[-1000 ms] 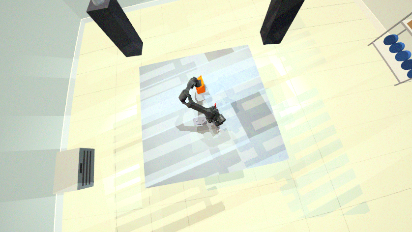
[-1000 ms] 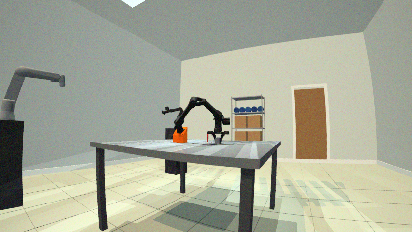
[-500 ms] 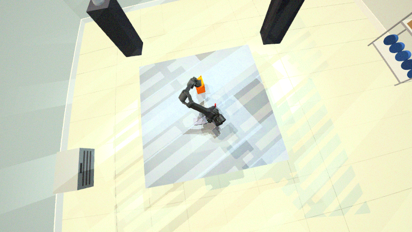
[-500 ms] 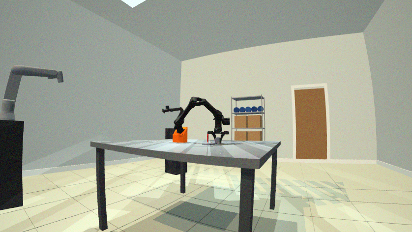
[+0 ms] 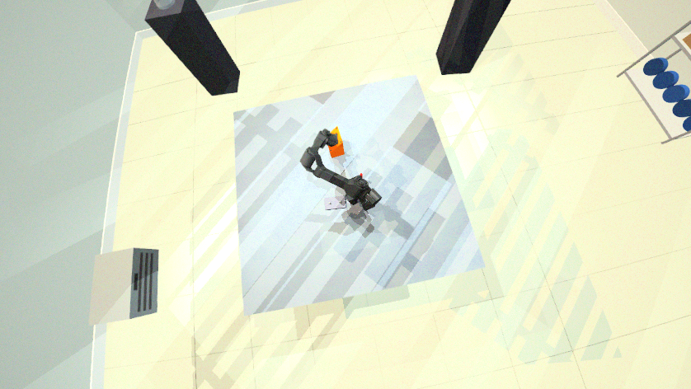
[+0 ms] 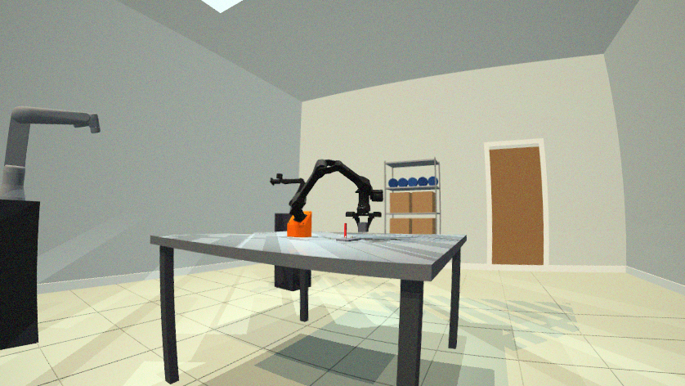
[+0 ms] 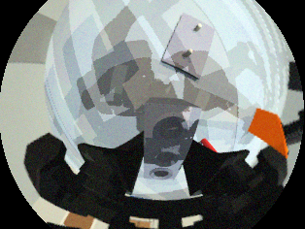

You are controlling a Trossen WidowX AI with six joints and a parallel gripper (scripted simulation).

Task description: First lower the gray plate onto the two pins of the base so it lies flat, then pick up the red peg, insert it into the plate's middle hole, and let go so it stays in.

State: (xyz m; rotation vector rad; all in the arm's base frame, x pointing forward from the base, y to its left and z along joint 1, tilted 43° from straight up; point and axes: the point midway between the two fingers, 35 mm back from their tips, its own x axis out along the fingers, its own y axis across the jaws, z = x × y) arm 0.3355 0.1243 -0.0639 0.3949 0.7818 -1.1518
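The red peg is 12 cm behind my gripper tip. From my gripper tip the other things lie so: gray plate: 3 cm above.
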